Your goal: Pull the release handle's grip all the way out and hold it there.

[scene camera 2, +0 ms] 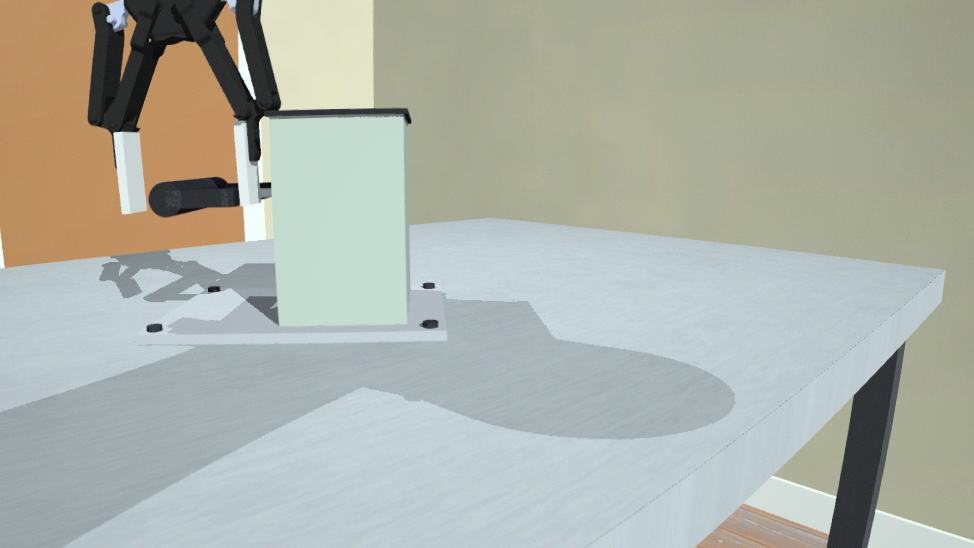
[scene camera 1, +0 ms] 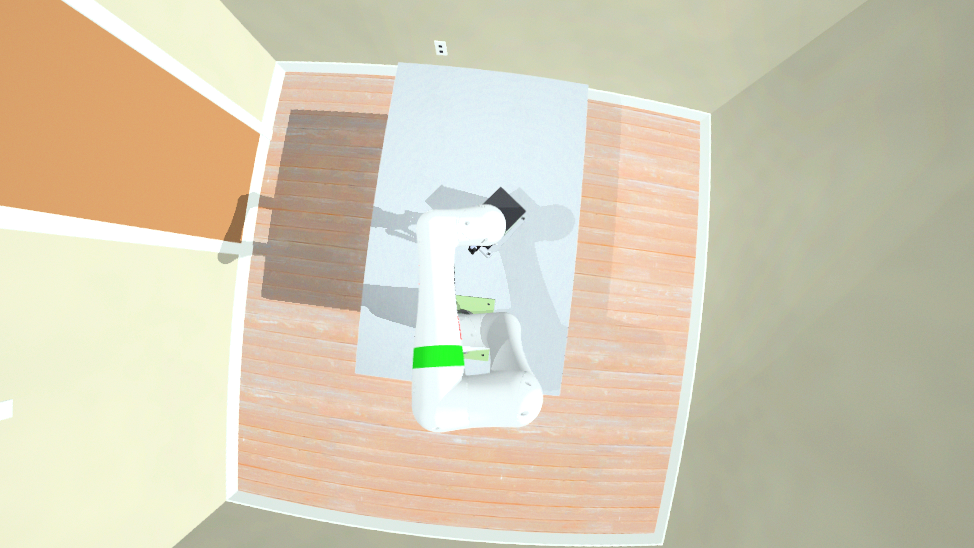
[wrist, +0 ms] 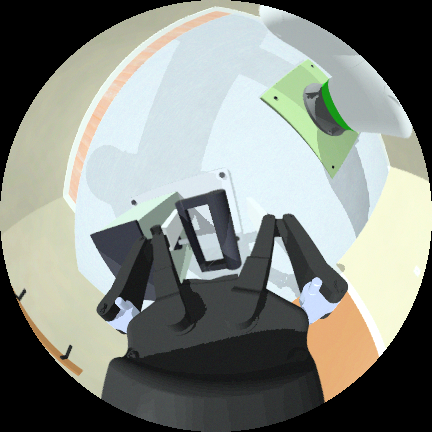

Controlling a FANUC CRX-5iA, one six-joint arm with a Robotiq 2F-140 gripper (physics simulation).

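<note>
The release handle's dark grip (scene camera 2: 185, 197) (wrist: 226, 230) is a rectangular loop with a thick round outer bar. It sticks out sideways from the pale green housing (scene camera 2: 340, 218) (wrist: 162, 212), a short gap off its wall, with a light rod showing between them in scene camera 2. The housing has a dark lid (scene camera 1: 507, 204) (wrist: 117, 245). My gripper (scene camera 1: 480, 250) (scene camera 2: 190, 202) (wrist: 213, 211) is open and points down. Its white fingertips stand on either side of the grip: one near the housing wall, the other beyond the outer bar with a gap. The arm partly hides this in scene camera 1.
The housing stands on a bolted light base plate (scene camera 2: 306, 336) on the grey table (scene camera 1: 476, 129) (scene camera 2: 613, 490). The housing lid's edge is close beside the nearer finger. The arm's green mounting plate (scene camera 1: 480, 303) (wrist: 290, 95) lies on the table.
</note>
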